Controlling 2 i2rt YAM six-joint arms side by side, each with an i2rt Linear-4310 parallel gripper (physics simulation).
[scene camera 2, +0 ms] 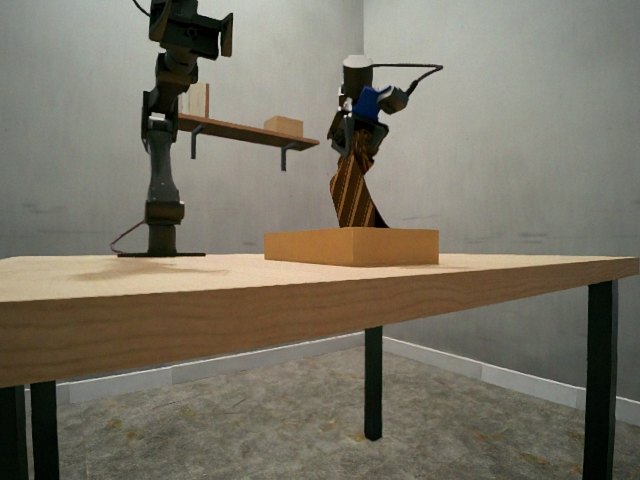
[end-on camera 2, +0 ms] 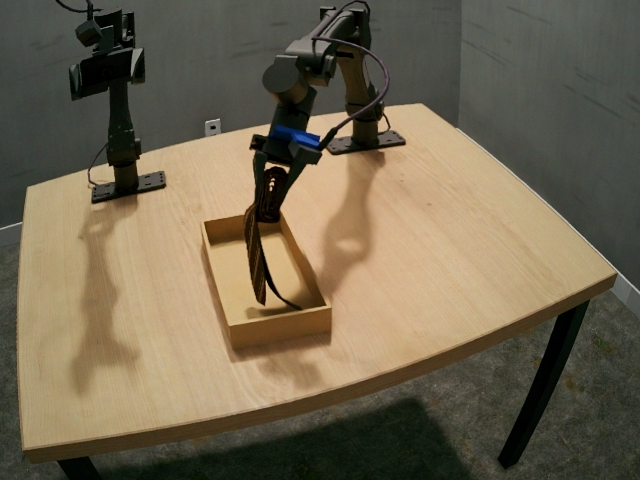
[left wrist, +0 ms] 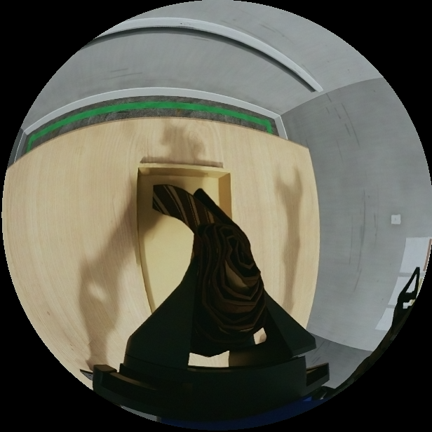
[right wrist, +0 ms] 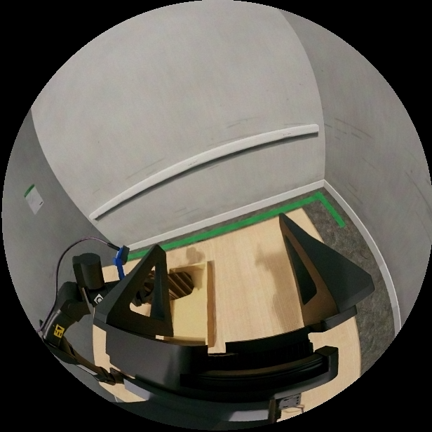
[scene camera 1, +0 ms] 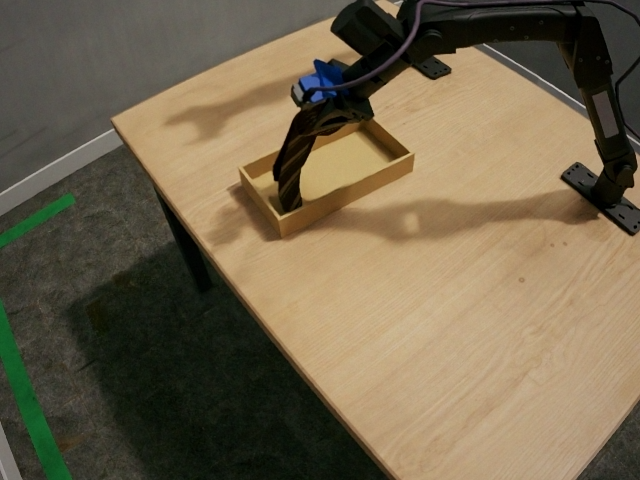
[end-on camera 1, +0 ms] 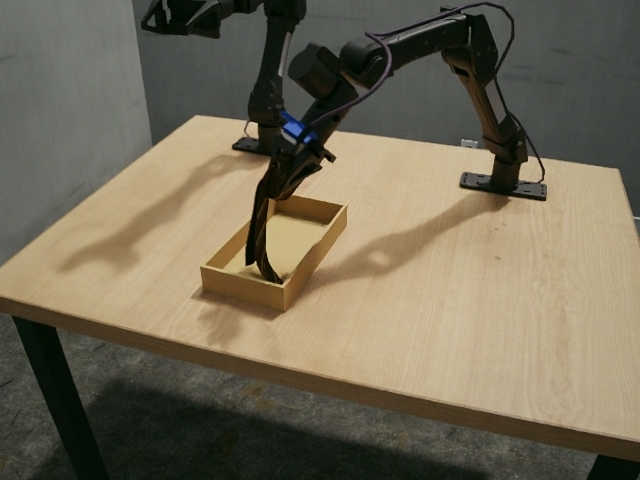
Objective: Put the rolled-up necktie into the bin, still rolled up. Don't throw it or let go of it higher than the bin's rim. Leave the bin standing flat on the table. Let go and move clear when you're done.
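Note:
The brown striped necktie (scene camera 1: 292,173) (scene camera 2: 354,193) (end-on camera 1: 258,227) (end-on camera 2: 254,253) (left wrist: 175,202) (right wrist: 180,284) is coiled at its top, with two loose lengths hanging down into the bin. The longer one curves toward a corner at one short end; contact there is unclear. My left gripper (scene camera 2: 361,147) (end-on camera 2: 268,206) (left wrist: 218,266) is shut on the coil and holds it well above the rim. The shallow tan bin (scene camera 1: 356,195) (scene camera 2: 310,248) (end-on camera 1: 242,289) (end-on camera 2: 281,328) (right wrist: 210,300) stands flat on the table. My right gripper (end-on camera 2: 107,74) (right wrist: 214,235) is open and empty, raised away from the bin.
The wooden table (scene camera 1: 465,310) (end-on camera 1: 439,320) (end-on camera 2: 439,258) carries both arm bases at its far side in the end-on views. A wall shelf (scene camera 2: 242,130) with a small box (scene camera 2: 283,126) shows behind the arms in scene camera 2.

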